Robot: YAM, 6 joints.
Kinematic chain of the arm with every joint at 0, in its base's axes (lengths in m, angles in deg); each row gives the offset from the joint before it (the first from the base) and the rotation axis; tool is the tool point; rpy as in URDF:
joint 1: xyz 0 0 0.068 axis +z
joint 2: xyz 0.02 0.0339 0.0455 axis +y
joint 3: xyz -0.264 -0.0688 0 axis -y
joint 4: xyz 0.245 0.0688 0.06 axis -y
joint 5: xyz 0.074 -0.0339 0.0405 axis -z
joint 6: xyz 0.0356 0 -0.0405 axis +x
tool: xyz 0 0 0 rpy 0 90 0
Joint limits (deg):
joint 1: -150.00..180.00
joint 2: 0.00..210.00
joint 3: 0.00..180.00
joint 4: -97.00..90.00
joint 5: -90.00..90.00
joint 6: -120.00..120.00
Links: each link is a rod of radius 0.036 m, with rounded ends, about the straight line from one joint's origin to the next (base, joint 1, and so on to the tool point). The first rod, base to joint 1, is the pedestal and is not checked.
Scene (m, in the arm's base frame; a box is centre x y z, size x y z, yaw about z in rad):
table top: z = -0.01
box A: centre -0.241 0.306 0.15 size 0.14 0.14 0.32 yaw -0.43
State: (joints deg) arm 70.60 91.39 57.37 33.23 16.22 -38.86
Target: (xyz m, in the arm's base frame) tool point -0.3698 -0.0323 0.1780
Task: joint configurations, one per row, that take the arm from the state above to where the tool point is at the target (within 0.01 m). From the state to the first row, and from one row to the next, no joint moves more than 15 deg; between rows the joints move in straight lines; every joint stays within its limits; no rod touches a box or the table.
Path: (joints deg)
1: 79.91 87.76 45.90 29.55 3.72 -42.06
2: 89.21 84.13 34.42 25.87 -8.77 -45.25
3: 98.52 80.50 22.95 22.20 -21.27 -48.45
4: 107.82 76.87 11.47 18.52 -33.76 -51.65
5: 117.13 73.24 0.00 14.84 -46.26 -54.85
6: 129.70 79.67 10.58 18.12 -50.03 -51.65
7: 142.28 86.10 21.16 21.40 -53.81 -48.45
8: 154.85 92.53 31.75 24.68 -57.59 -45.25
9: 167.43 98.96 42.33 27.96 -61.36 -42.06
10: 180.00 105.39 52.91 31.24 -65.14 -38.86

